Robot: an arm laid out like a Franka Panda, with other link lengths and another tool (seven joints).
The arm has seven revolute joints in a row. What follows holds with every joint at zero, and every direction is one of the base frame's. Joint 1 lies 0.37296 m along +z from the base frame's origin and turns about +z. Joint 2 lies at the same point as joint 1 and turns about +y. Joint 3 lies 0.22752 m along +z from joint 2 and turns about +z. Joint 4 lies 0.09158 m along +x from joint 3 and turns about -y. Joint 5 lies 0.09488 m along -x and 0.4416 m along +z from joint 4 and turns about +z. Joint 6 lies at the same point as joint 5 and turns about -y. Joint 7 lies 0.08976 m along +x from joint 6 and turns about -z. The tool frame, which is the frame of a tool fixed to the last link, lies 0.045 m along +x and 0.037 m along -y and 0.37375 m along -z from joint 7; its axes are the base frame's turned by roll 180, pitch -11.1 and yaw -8.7 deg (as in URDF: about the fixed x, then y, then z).
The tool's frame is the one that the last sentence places.
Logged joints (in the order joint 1, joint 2, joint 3, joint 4, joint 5, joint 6, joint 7), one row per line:
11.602 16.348 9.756 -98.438 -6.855 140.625 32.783
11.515 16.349 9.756 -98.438 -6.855 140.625 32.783
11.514 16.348 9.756 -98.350 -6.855 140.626 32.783
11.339 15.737 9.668 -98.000 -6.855 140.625 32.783
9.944 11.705 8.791 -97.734 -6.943 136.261 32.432
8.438 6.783 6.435 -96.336 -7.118 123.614 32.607
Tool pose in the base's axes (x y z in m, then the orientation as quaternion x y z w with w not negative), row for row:
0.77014 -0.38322 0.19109 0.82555 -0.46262 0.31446 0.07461
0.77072 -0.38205 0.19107 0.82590 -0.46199 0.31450 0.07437
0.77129 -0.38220 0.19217 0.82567 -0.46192 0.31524 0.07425
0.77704 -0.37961 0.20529 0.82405 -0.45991 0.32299 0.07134
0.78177 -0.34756 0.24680 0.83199 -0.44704 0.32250 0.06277
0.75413 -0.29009 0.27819 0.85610 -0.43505 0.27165 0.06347
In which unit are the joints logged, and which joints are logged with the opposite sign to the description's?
The joints are logged in degrees. Opposite sign: joint 1, joint 3.
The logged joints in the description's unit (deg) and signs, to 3 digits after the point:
-11.602 16.348 -9.756 -98.438 -6.855 140.625 32.783
-11.515 16.349 -9.756 -98.438 -6.855 140.625 32.783
-11.514 16.348 -9.756 -98.350 -6.855 140.626 32.783
-11.339 15.737 -9.668 -98.000 -6.855 140.625 32.783
-9.944 11.705 -8.791 -97.734 -6.943 136.261 32.432
-8.438 6.783 -6.435 -96.336 -7.118 123.614 32.607

